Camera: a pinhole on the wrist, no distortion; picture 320 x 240 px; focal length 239.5 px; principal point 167.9 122.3 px. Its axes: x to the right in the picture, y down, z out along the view. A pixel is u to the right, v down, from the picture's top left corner.
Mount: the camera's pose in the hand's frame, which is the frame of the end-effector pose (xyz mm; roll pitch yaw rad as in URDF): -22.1 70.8 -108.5 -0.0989 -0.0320 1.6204
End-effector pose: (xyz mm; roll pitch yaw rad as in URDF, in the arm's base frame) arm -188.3 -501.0 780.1 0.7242 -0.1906 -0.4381
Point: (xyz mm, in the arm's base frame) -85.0 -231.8 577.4
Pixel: behind the camera
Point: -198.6 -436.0 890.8
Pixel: 247 84
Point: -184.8 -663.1 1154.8
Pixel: 201 10
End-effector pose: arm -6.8 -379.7 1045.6 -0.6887 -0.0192 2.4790
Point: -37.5 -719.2 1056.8
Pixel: 290 219
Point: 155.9 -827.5 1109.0
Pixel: outside the picture
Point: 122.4 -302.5 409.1
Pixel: behind the camera
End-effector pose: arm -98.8 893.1 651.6 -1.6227 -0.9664 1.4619
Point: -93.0 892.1 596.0
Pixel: 91 156
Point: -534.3 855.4 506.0
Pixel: 144 164
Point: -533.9 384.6 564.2
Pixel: outside the picture
